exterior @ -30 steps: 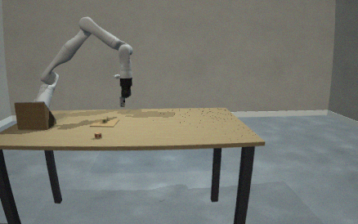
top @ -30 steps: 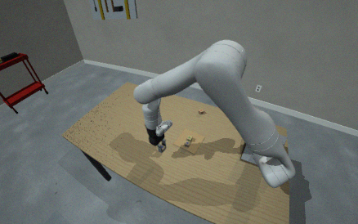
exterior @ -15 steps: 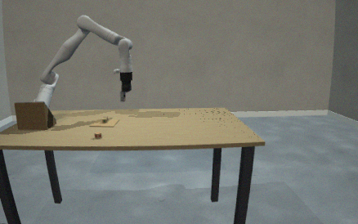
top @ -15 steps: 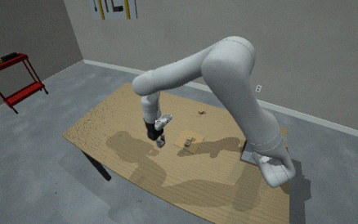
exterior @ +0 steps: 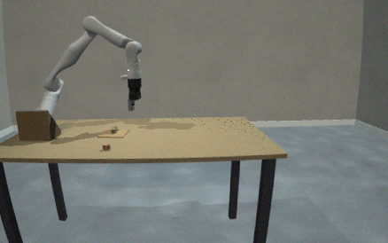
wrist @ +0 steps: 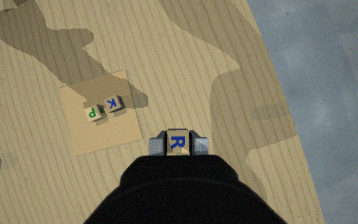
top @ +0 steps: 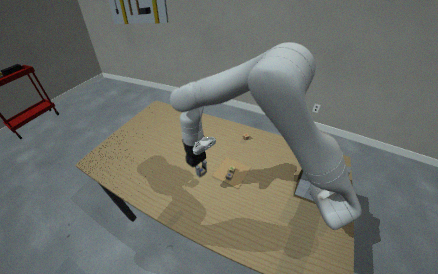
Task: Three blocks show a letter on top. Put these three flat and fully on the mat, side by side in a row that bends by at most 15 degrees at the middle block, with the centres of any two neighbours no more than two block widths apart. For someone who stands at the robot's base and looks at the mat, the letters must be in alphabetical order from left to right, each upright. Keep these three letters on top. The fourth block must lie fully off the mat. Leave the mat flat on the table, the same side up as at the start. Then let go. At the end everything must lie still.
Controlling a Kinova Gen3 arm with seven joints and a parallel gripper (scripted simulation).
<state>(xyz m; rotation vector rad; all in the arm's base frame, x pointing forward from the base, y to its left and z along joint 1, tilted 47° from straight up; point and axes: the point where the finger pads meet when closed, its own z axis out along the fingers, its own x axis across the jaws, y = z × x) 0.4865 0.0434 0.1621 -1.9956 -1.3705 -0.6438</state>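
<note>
Now: hand 130 mm to the left of the green P block, 100 mm above it and 90 mm past it. Round my hand: blue K block: 100 mm below, 90 mm to the right, 90 mm behind; tan mat: 130 mm to the right, 120 mm below, 90 mm behind; blue R block: 10 mm below.
</note>
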